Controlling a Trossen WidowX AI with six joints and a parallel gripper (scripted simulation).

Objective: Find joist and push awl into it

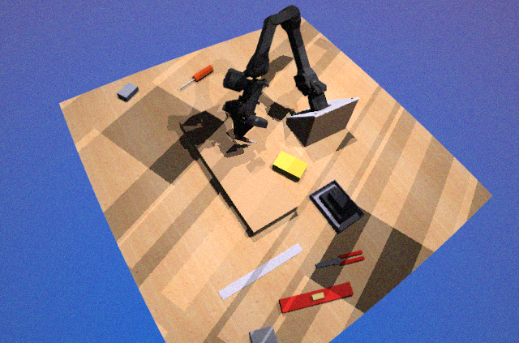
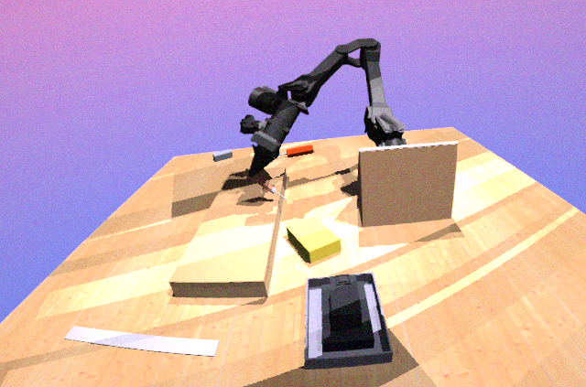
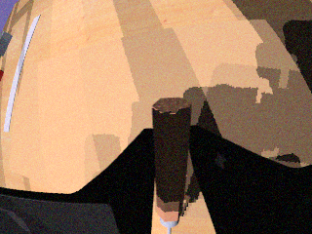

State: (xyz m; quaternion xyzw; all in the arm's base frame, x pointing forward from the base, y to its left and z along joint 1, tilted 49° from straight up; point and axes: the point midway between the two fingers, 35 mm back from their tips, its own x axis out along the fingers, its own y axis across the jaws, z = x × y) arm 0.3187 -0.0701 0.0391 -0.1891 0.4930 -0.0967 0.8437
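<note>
The awl lies 40 mm behind my gripper tip, 30 mm below it and 10 mm to the left of it. Also, from my gripper tip: stud finder 360 mm to the left, 170 mm behind, 60 mm below; grey tray 370 mm to the left, 170 mm behind, 100 mm below; yellow block 150 mm to the left, 130 mm behind, 90 mm below.
</note>
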